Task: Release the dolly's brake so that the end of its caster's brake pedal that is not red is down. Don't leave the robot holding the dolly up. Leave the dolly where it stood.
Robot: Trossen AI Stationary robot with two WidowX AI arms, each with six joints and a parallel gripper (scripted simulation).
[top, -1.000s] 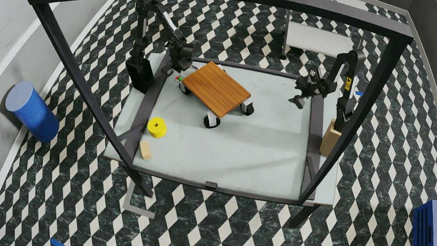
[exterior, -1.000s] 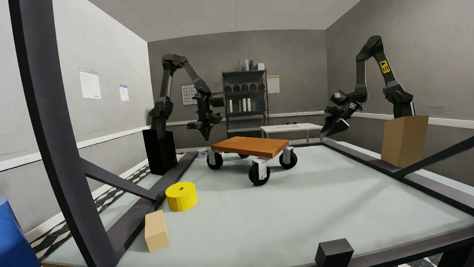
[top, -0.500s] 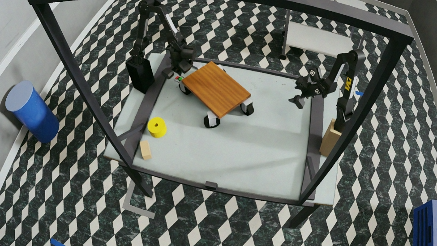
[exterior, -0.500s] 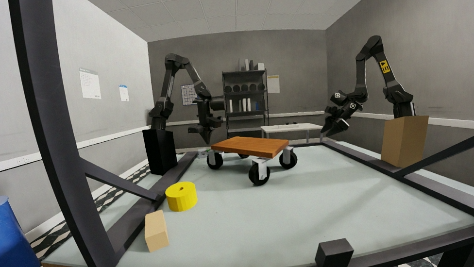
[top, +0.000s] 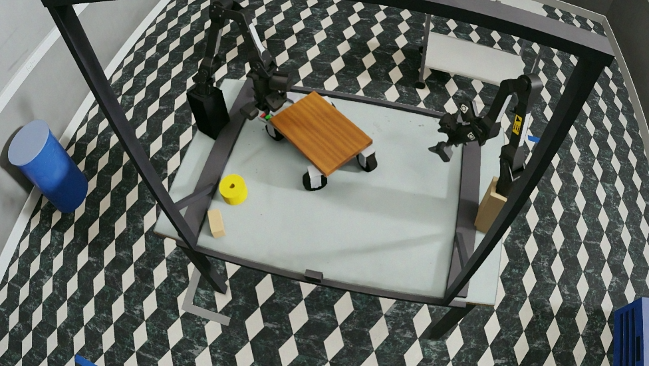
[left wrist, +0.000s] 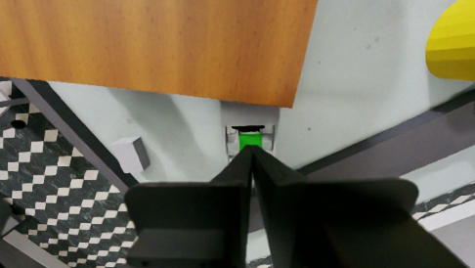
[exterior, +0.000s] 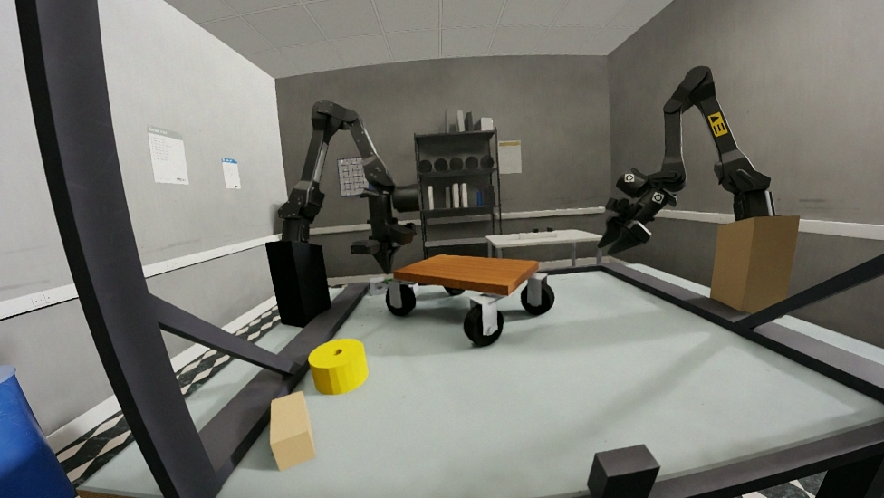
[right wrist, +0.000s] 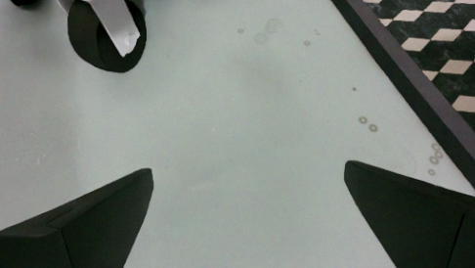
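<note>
Right now the brake pedal is 60 mm below my left hand and 10 mm to the left of it. The rest, counted from my left hand: yellow cylinder (280 mm behind, 120 mm below); then tan block (420 mm behind, 120 mm below, 10 mm to the right).
</note>
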